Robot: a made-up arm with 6 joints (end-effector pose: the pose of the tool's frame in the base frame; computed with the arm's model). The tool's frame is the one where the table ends.
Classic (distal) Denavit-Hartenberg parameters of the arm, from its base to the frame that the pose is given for. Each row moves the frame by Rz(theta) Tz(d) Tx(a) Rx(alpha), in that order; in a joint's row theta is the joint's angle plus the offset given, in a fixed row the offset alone. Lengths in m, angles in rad.
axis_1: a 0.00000, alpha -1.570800, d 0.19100, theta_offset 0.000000
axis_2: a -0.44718, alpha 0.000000, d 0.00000, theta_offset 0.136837
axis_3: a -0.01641, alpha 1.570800, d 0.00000, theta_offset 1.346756
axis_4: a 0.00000, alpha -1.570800, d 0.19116, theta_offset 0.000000
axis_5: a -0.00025, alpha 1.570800, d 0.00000, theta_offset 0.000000
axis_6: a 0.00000, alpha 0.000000, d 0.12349, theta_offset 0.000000
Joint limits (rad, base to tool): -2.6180..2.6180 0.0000..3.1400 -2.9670..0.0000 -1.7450..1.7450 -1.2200..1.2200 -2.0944..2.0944
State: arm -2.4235 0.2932 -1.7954 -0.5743 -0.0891 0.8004
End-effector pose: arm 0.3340 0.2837 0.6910 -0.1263 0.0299 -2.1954
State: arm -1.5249 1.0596 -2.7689 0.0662 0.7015 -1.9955
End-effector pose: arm -0.0024 0.1662 0.8997 0.1987 -0.6467 2.7508
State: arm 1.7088 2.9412 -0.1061 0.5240 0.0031 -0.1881
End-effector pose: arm -0.0223 0.1604 0.0837 1.4038 -1.7150 1.2651
Working (the frame after each row of the table, in the pose's form):
after axis_1: 0.0000 0.0000 0.1910 -1.1408 -1.3101 1.3101
after axis_2: -0.0614 0.4420 0.2194 1.3143 -1.0729 -1.1542
after axis_3: -0.0623 0.4483 0.2042 1.6136 -1.4050 1.0770
after axis_4: -0.0380 0.2734 0.1309 0.3774 -2.0324 -0.3269
after axis_5: -0.0379 0.2735 0.1307 1.2658 -1.8828 1.3638

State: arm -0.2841 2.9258 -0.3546 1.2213 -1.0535 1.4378
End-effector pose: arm 0.2394 -0.1751 0.0301 2.1860 0.7708 -0.9747
Working (the frame after each row of the table, in the pose's form):
after axis_1: 0.0000 0.0000 0.1910 -1.5593 0.2230 -0.2230
after axis_2: 0.4279 -0.1250 0.2263 0.2106 2.0464 2.0234
after axis_3: 0.4375 -0.1278 0.2133 -0.3161 -2.2104 -0.1553
after axis_4: 0.2923 -0.0854 0.0964 2.0391 1.7298 0.9233
after axis_5: 0.2925 -0.0855 0.0965 -1.3427 -2.3840 1.4996

